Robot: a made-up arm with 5 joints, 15 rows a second.
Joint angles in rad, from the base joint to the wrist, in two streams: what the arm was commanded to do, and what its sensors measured. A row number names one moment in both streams.
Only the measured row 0 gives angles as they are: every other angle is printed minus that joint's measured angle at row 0.
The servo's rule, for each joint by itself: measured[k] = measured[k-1] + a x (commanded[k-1-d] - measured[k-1]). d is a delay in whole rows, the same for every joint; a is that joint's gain. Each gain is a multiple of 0.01, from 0.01 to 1. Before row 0 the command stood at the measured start. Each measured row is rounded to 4 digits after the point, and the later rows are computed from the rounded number. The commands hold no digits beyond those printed.
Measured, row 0:
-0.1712 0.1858 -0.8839 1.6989 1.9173
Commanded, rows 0 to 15:
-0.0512 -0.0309 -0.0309 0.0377 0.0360
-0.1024 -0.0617 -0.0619 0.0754 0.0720
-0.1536 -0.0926 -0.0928 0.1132 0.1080
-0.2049 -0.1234 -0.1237 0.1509 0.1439
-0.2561 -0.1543 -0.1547 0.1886 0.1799
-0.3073 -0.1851 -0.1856 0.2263 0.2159
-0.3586 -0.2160 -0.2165 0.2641 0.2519
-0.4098 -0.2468 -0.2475 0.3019 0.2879
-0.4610 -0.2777 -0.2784 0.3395 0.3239
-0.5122 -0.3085 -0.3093 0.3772 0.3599
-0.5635 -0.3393 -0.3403 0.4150 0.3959
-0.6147 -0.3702 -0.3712 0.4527 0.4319
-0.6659 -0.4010 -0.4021 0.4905 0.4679
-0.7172 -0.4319 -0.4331 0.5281 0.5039
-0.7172 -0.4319 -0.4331 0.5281 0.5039
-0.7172 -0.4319 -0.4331 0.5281 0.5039
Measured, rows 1 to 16:
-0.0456 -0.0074 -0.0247 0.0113 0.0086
-0.0962 -0.0204 -0.0545 0.0305 0.0238
-0.1473 -0.0377 -0.0851 0.0553 0.0440
-0.1986 -0.0583 -0.1160 0.0840 0.0680
-0.2498 -0.0813 -0.1470 0.1154 0.0949
-0.3010 -0.1062 -0.1779 0.1487 0.1239
-0.3523 -0.1326 -0.2088 0.1833 0.1546
-0.4035 -0.1600 -0.2398 0.2189 0.1866
-0.4547 -0.1882 -0.2707 0.2551 0.2196
-0.5059 -0.2171 -0.3016 0.2917 0.2533
-0.5572 -0.2464 -0.3326 0.3287 0.2875
-0.6084 -0.2761 -0.3635 0.3659 0.3222
-0.6596 -0.3061 -0.3944 0.4033 0.3572
-0.7109 -0.3363 -0.4254 0.4407 0.3924
-0.7165 -0.3592 -0.4316 0.4669 0.4192
-0.7171 -0.3766 -0.4328 0.4853 0.4395
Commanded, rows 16 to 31:
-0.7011 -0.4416 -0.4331 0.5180 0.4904
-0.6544 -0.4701 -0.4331 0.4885 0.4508
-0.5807 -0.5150 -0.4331 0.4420 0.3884
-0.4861 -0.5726 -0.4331 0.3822 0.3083
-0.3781 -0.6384 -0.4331 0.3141 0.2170
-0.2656 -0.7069 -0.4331 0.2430 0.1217
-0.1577 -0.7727 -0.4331 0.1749 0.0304
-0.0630 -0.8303 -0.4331 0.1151 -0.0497
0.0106 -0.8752 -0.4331 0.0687 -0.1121
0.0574 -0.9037 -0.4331 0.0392 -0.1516
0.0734 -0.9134 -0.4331 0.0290 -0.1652
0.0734 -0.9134 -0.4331 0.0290 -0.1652
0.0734 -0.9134 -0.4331 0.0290 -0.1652
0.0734 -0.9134 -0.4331 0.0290 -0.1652
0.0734 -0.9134 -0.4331 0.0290 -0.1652
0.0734 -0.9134 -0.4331 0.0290 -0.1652
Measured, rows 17 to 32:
-0.7029 -0.3922 -0.4330 0.4951 0.4517
-0.6597 -0.4109 -0.4331 0.4931 0.4515
-0.5894 -0.4359 -0.4331 0.4778 0.4364
-0.4975 -0.4687 -0.4331 0.4491 0.4057
-0.3912 -0.5094 -0.4331 0.4086 0.3604
-0.2794 -0.5568 -0.4331 0.3589 0.3031
-0.1711 -0.6086 -0.4331 0.3037 0.2377
-0.0749 -0.6618 -0.4331 0.2471 0.1687
0.0012 -0.7130 -0.4331 0.1936 0.1013
0.0512 -0.7588 -0.4331 0.1473 0.0406
0.0710 -0.7959 -0.4331 0.1118 -0.0088
0.0731 -0.8241 -0.4331 0.0870 -0.0463
0.0734 -0.8455 -0.4331 0.0696 -0.0748
0.0734 -0.8618 -0.4331 0.0574 -0.0965
0.0734 -0.8742 -0.4331 0.0489 -0.1130
0.0734 -0.8836 -0.4331 0.0429 -0.1255

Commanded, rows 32 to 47:
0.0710 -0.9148 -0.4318 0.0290 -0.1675
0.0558 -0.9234 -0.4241 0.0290 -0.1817
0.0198 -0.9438 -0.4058 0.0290 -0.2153
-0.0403 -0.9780 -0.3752 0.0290 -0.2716
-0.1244 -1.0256 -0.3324 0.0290 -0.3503
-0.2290 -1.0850 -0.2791 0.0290 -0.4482
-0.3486 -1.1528 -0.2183 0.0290 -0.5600
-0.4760 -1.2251 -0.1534 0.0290 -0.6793
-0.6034 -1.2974 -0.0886 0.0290 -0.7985
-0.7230 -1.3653 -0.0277 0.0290 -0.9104
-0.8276 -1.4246 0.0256 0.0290 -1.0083
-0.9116 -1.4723 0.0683 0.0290 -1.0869
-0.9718 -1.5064 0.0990 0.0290 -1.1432
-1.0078 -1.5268 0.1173 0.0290 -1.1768
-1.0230 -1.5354 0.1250 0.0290 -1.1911
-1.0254 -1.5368 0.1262 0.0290 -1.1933
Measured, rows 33 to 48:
0.0713 -0.8911 -0.4321 0.0387 -0.1356
0.0575 -0.8989 -0.4257 0.0358 -0.1467
0.0239 -0.9097 -0.4098 0.0338 -0.1632
-0.0332 -0.9261 -0.3821 0.0324 -0.1892
-0.1144 -0.9500 -0.3423 0.0314 -0.2279
-0.2164 -0.9824 -0.2917 0.0307 -0.2808
-0.3341 -1.0233 -0.2330 0.0302 -0.3478
-0.4604 -1.0717 -0.1693 0.0298 -0.4274
-0.5877 -1.1259 -0.1047 0.0296 -0.5165
-0.7081 -1.1834 -0.0431 0.0294 -0.6110
-0.8145 -1.2413 0.0119 0.0293 -0.7064
-0.9009 -1.2967 0.0570 0.0292 -0.7977
-0.9640 -1.3470 0.0906 0.0291 -0.8806
-1.0030 -1.3902 0.1120 0.0291 -0.9517
-1.0208 -1.4250 0.1224 0.0291 -1.0092
-1.0249 -1.4518 0.1254 0.0291 -1.0534

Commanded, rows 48 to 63:
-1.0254 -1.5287 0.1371 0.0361 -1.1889
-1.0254 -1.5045 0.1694 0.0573 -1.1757
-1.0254 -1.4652 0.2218 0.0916 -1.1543
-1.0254 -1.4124 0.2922 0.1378 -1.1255
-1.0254 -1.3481 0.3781 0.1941 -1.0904
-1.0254 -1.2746 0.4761 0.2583 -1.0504
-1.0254 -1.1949 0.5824 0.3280 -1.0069
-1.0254 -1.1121 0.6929 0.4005 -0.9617
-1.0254 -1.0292 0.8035 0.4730 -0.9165
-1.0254 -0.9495 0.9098 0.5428 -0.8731
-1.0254 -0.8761 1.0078 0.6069 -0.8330
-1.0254 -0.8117 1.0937 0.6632 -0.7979
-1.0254 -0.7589 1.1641 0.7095 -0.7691
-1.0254 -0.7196 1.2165 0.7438 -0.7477
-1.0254 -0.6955 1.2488 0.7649 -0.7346
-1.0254 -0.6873 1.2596 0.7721 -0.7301
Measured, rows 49 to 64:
-1.0253 -1.4703 0.1348 0.0312 -1.0859
-1.0254 -1.4785 0.1625 0.0390 -1.1075
-1.0254 -1.4753 0.2099 0.0548 -1.1187
-1.0254 -1.4602 0.2757 0.0797 -1.1203
-1.0254 -1.4333 0.3576 0.1140 -1.1131
-1.0254 -1.3952 0.4524 0.1573 -1.0981
-1.0254 -1.3471 0.5564 0.2085 -1.0762
-1.0254 -1.2907 0.6656 0.2661 -1.0487
-1.0254 -1.2279 0.7759 0.3282 -1.0170
-1.0254 -1.1611 0.8830 0.3926 -0.9825
-1.0254 -1.0927 0.9828 0.4569 -0.9466
-1.0254 -1.0253 1.0715 0.5188 -0.9109
-1.0254 -0.9614 1.1456 0.5760 -0.8769
-1.0254 -0.9034 1.2023 0.6263 -0.8459
-1.0254 -0.8535 1.2395 0.6679 -0.8192
-1.0254 -0.8136 1.2556 0.6992 -0.7978

